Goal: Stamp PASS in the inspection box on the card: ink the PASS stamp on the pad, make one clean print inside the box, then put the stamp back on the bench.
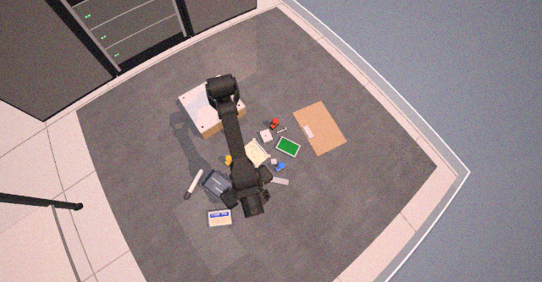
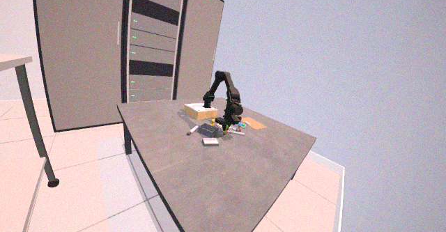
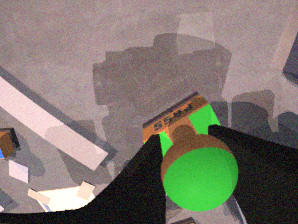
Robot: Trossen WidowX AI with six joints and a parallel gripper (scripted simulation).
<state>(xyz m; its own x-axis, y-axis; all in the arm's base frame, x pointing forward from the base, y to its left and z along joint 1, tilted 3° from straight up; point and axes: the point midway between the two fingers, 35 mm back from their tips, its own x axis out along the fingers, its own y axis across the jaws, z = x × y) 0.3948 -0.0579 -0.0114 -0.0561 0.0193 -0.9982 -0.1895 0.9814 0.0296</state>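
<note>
Right now the green ink pad is 230 mm to the left of my gripper tip, 100 mm behind it and 40 mm below it. The rest, counted from my gripper tip: grey ruler: 110 mm to the left, 40 mm below; then tray: 100 mm to the right, 70 mm behind, 30 mm below; then green stamp: right at my gripper tip.
</note>
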